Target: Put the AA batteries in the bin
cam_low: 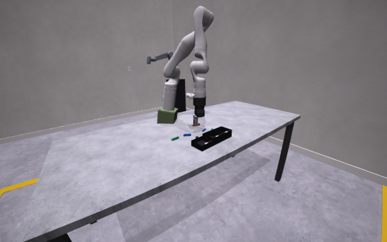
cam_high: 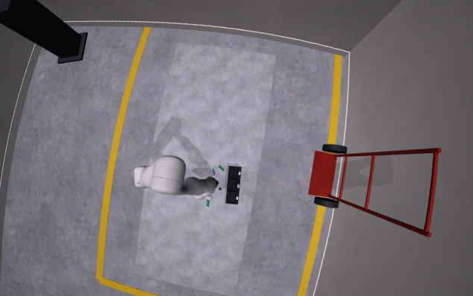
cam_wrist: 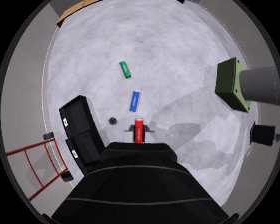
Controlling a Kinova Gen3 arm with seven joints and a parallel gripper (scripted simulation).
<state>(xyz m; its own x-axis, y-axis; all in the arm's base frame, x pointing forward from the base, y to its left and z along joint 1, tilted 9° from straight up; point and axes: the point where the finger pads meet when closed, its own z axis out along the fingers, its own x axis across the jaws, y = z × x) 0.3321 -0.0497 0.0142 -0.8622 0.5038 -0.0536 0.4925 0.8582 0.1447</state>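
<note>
The black bin lies 14 cm ahead of my hand, 1 cm to the right of it and 5 cm below it. Also, from my hand: small dark thing 5 cm ahead, 4 cm to the right, 7 cm below; then red battery 1 cm below.
</note>
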